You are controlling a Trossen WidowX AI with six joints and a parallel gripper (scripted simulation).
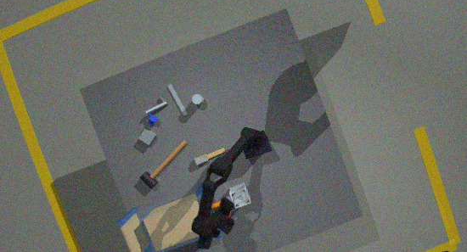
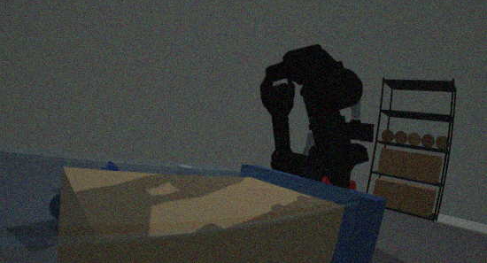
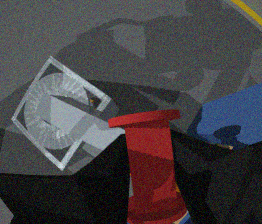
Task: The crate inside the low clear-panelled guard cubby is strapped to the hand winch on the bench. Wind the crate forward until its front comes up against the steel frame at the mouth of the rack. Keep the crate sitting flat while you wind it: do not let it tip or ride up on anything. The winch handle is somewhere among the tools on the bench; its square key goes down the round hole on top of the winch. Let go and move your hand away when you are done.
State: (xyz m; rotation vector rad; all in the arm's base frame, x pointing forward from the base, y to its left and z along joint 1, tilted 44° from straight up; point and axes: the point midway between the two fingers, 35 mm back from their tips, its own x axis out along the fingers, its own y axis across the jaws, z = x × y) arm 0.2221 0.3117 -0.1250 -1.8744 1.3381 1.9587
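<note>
Right now my gripper tip is 8 cm short of the blue steel frame, 3 cm above it and 2 cm to the left of it. Round my gripper tip: red knob: 1 cm to the right, 1 cm ahead; then winch handle: 3 cm below, 2 cm to the right, 2 cm behind; then winch: 10 cm below, 10 cm behind, 6 cm to the right.
</note>
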